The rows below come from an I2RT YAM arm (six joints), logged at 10 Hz.
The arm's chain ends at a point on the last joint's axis. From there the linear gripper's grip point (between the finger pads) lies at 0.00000 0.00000 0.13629 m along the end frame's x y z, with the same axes.
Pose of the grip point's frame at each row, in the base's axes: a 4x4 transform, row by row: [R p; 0 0 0 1], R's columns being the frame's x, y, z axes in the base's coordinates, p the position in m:
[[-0.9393 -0.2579 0.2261 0.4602], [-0.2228 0.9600 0.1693 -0.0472], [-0.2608 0.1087 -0.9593 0.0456], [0 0 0 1]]
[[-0.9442 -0.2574 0.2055 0.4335], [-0.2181 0.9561 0.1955 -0.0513], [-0.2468 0.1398 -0.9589 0.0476], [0 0 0 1]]
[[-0.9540 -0.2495 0.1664 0.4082], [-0.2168 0.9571 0.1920 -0.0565], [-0.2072 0.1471 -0.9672 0.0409], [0 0 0 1]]
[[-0.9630 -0.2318 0.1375 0.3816], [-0.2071 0.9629 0.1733 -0.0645], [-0.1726 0.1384 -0.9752 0.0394], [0 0 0 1]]
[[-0.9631 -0.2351 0.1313 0.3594], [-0.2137 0.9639 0.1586 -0.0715], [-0.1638 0.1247 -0.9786 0.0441], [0 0 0 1]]
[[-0.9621 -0.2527 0.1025 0.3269], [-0.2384 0.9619 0.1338 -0.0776], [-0.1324 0.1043 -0.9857 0.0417], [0 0 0 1]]
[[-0.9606 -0.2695 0.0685 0.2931], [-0.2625 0.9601 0.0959 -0.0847], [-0.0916 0.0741 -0.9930 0.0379], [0 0 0 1]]
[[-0.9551 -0.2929 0.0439 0.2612], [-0.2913 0.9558 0.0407 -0.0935], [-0.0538 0.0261 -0.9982 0.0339], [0 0 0 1]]
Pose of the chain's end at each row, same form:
[[-0.9393 -0.2579 0.2261 0.4294], [-0.2228 0.9600 0.1693 -0.0703], [-0.2608 0.1087 -0.9593 0.1763], [0 0 0 1]]
[[-0.9442 -0.2574 0.2055 0.4055], [-0.2181 0.9561 0.1955 -0.0779], [-0.2468 0.1398 -0.9589 0.1783], [0 0 0 1]]
[[-0.9540 -0.2495 0.1664 0.3855], [-0.2168 0.9571 0.1920 -0.0827], [-0.2072 0.1471 -0.9672 0.1727], [0 0 0 1]]
[[-0.9630 -0.2318 0.1375 0.3629], [-0.2071 0.9629 0.1733 -0.0881], [-0.1726 0.1384 -0.9752 0.1723], [0 0 0 1]]
[[-0.9631 -0.2351 0.1313 0.3415], [-0.2137 0.9639 0.1586 -0.0931], [-0.1638 0.1247 -0.9786 0.1775], [0 0 0 1]]
[[-0.9621 -0.2527 0.1025 0.3129], [-0.2384 0.9619 0.1338 -0.0958], [-0.1324 0.1043 -0.9857 0.1760], [0 0 0 1]]
[[-0.9606 -0.2695 0.0685 0.2838], [-0.2625 0.9601 0.0959 -0.0978], [-0.0916 0.0741 -0.9930 0.1732], [0 0 0 1]]
[[-0.9551 -0.2929 0.0439 0.2552], [-0.2913 0.9558 0.0407 -0.0990], [-0.0538 0.0261 -0.9982 0.1699], [0 0 0 1]]

